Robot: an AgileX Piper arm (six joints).
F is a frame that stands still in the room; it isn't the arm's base.
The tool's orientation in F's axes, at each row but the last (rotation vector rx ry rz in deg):
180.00, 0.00, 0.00
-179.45, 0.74, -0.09
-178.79, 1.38, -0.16
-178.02, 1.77, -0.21
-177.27, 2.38, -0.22
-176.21, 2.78, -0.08
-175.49, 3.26, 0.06
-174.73, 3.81, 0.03
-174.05, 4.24, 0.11
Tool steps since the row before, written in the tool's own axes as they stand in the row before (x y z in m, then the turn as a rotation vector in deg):
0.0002, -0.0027, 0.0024, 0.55, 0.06, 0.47
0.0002, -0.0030, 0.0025, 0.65, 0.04, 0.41
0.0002, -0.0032, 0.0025, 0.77, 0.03, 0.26
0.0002, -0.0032, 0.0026, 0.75, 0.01, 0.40
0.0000, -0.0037, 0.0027, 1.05, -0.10, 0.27
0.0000, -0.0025, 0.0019, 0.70, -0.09, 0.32
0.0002, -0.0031, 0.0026, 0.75, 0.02, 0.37
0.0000, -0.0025, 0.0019, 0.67, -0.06, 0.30
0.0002, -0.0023, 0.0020, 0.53, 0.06, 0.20
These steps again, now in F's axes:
0.0002, 0.0027, -0.0024, 0.55, -0.06, -0.47
0.0002, 0.0030, -0.0025, 0.65, -0.04, -0.41
0.0003, 0.0032, -0.0024, 0.77, -0.04, -0.26
0.0003, 0.0033, -0.0025, 0.75, -0.01, -0.40
0.0001, 0.0038, -0.0025, 1.05, 0.08, -0.26
0.0001, 0.0026, -0.0017, 0.70, 0.09, -0.31
0.0003, 0.0033, -0.0024, 0.75, -0.02, -0.37
0.0001, 0.0027, -0.0017, 0.67, 0.06, -0.29
0.0003, 0.0025, -0.0018, 0.53, -0.06, -0.21

